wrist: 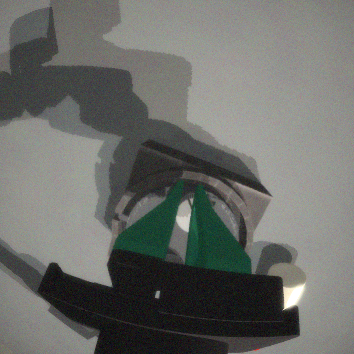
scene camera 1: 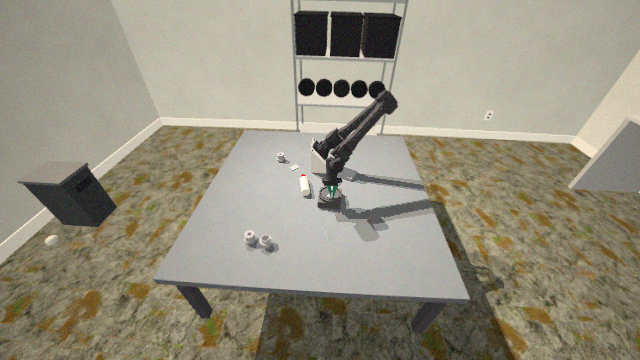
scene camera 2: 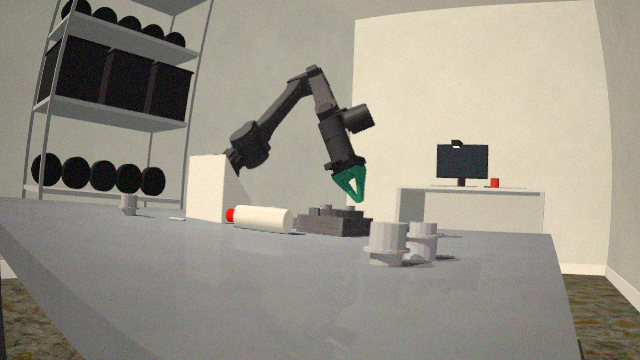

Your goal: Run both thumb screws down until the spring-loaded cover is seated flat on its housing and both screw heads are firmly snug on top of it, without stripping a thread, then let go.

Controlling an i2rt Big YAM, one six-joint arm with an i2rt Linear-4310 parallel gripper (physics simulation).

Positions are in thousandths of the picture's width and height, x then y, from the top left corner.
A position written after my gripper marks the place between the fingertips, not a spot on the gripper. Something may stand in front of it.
Note:
On the table rests a white cylinder with red cap (scene camera 2: 391, 604). Further things: my gripper (scene camera 2: 563, 562) and a round grey cover (wrist: 436, 555).
The white cylinder with red cap shows as well in the wrist view (wrist: 829, 787). My gripper shows as well in the wrist view (wrist: 532, 532).

